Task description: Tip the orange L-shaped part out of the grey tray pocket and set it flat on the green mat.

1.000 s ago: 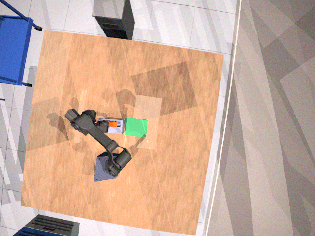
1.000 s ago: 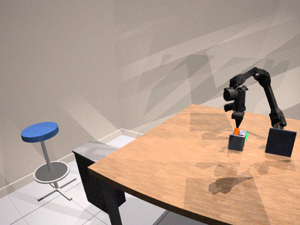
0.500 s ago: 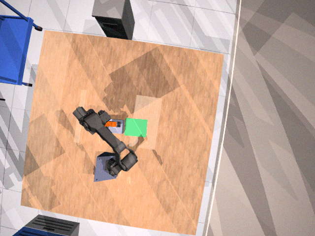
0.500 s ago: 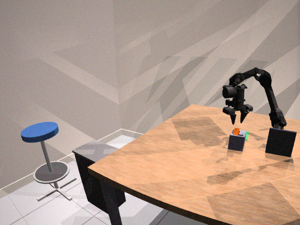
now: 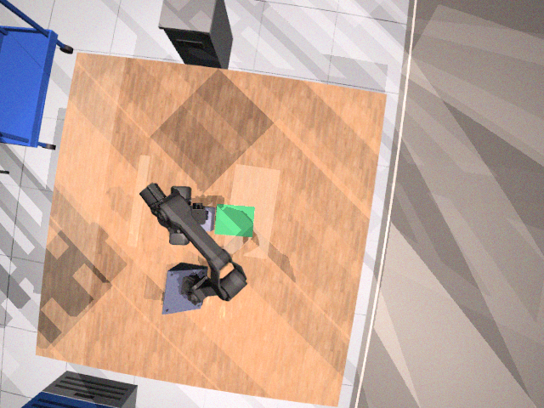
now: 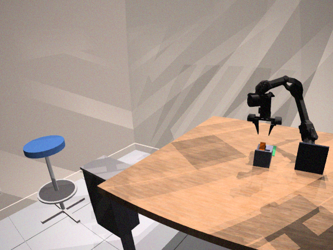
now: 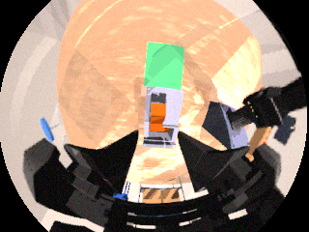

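Now: gripper tip 100 mm above the orange L-shaped part, 30 mm to the right of it and 20 mm past it. Round my gripper tip: green mat 160 mm below, 150 mm to the right, 10 mm behind.
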